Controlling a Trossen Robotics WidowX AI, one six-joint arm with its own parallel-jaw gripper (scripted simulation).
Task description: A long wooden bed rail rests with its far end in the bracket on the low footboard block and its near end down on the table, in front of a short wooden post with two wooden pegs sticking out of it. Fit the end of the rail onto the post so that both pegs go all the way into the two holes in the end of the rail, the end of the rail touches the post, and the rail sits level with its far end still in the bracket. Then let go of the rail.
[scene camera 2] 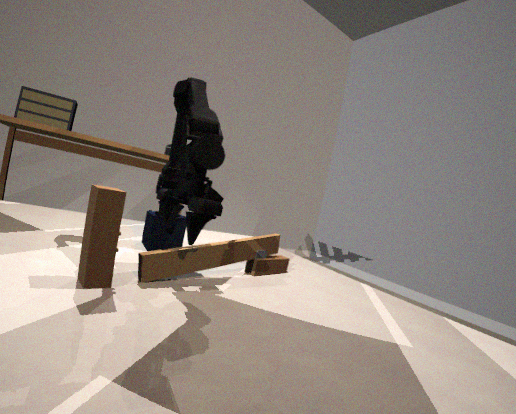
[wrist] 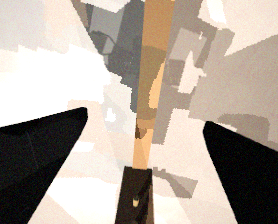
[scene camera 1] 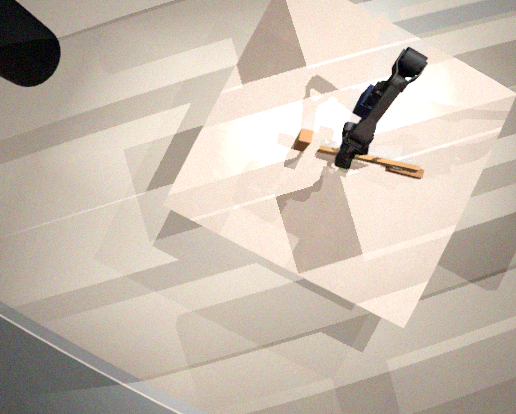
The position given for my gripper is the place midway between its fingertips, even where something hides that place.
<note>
My gripper (scene camera 2: pixel 179 239) is open and holds nothing. Further things: a wooden bed rail (scene camera 2: pixel 157 264).
My gripper also shows in the wrist view (wrist: pixel 145 119).
</note>
